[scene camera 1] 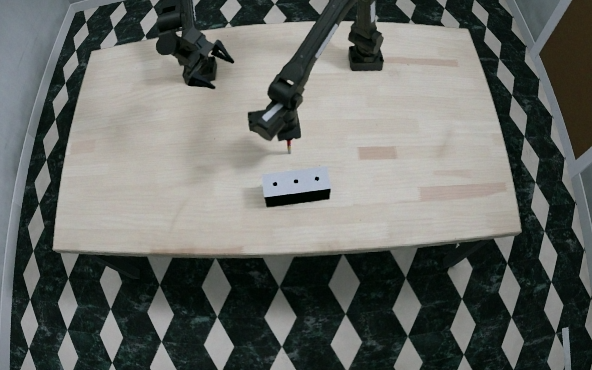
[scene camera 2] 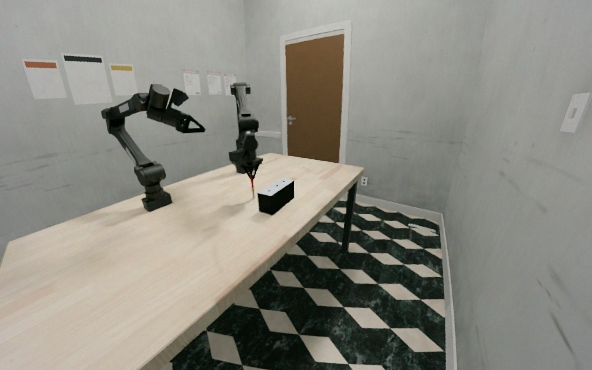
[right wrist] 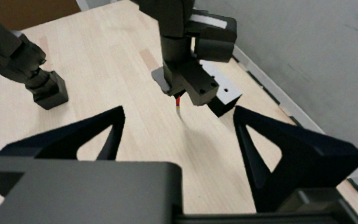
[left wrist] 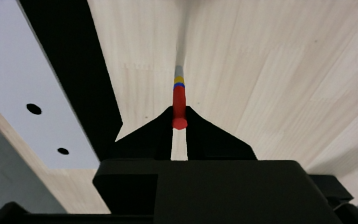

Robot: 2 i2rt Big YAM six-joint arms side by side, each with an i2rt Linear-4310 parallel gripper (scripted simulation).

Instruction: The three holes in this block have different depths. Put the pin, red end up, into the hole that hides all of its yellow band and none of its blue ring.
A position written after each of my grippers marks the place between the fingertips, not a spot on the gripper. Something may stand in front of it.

I see my left gripper (left wrist: 179,112), my right gripper (right wrist: 179,111), a pin (left wrist: 179,120) and a block (scene camera 1: 312,184).
The block shows as well in scene camera 2 (scene camera 2: 271,199), in the right wrist view (right wrist: 228,94) and in the left wrist view (left wrist: 64,98).
